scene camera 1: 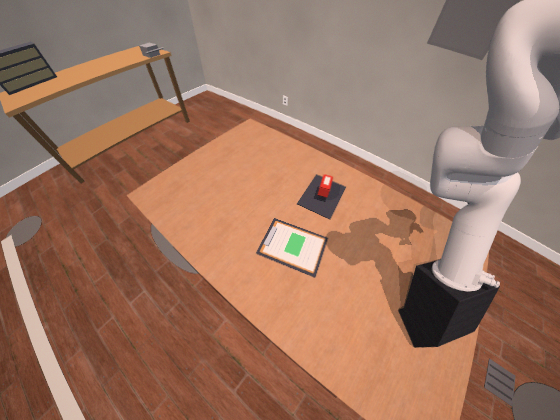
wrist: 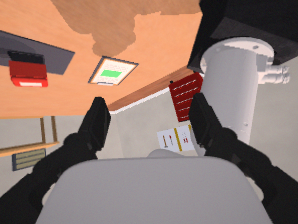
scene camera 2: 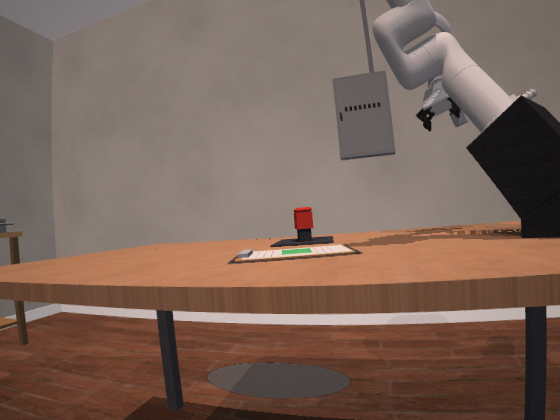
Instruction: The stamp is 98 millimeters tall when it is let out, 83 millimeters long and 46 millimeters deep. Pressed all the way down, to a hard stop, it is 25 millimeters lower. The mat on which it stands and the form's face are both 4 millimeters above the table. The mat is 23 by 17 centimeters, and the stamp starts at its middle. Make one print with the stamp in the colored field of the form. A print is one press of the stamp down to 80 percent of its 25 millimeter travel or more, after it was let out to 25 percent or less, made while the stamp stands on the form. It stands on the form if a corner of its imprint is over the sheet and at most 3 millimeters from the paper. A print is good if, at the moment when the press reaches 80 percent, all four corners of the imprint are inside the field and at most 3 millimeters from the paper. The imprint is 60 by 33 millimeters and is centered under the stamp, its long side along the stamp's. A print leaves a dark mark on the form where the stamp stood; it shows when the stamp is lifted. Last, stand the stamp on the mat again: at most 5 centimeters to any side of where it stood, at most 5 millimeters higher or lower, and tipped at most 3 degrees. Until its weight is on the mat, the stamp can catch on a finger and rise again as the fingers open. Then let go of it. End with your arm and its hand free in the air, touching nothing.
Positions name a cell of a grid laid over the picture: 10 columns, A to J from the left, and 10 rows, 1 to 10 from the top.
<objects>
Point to a clipboard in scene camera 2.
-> E7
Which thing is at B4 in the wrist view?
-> A red stamp.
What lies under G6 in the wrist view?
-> The gripper.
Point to a clipboard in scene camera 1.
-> F6
</objects>
